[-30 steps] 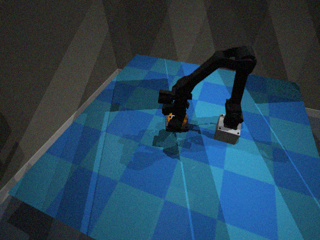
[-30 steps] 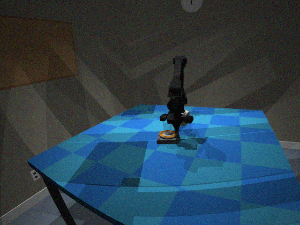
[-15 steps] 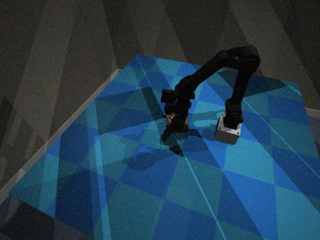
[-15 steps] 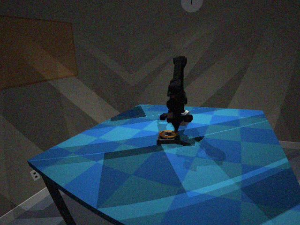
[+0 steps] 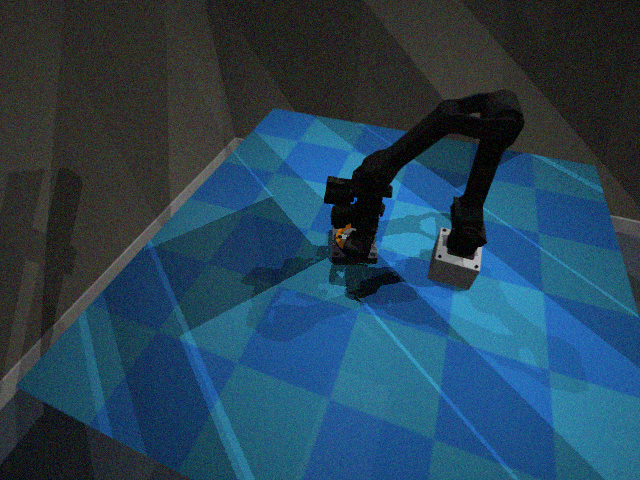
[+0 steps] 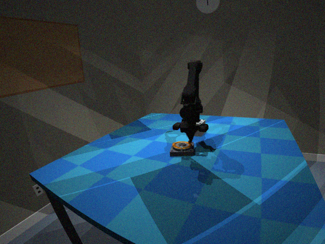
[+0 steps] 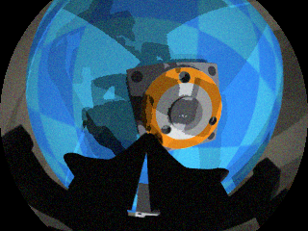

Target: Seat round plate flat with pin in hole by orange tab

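The round plate is 1 cm ahead of my gripper tip, 3 cm to the right of it and 1 cm below it. Also, from my gripper tip: base 3 cm ahead, 4 cm to the right, 2 cm below.
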